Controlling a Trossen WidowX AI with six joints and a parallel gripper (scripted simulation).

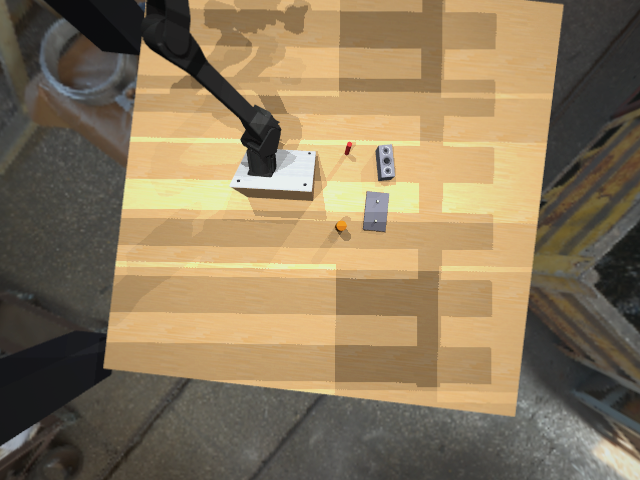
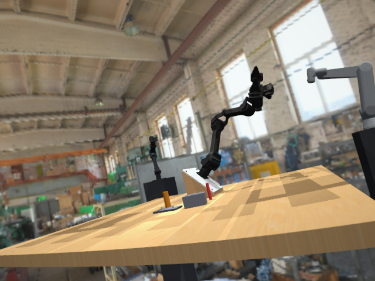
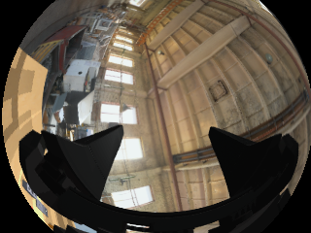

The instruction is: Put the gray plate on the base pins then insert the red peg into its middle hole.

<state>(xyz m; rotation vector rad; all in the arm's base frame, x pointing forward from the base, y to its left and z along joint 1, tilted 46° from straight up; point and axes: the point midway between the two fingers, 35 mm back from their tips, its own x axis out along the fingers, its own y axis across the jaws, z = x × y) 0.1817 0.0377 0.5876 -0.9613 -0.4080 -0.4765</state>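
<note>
My gripper tip is now 16 cm short of the gray plate, 37 cm to the left of it and 49 cm above it. Round my gripper tip: dark flat base: 15 cm ahead, 52 cm to the right, 52 cm below; red peg: 4 cm ahead, 35 cm to the right, 49 cm below; orange peg: 4 cm ahead, 58 cm to the right, 49 cm below.
</note>
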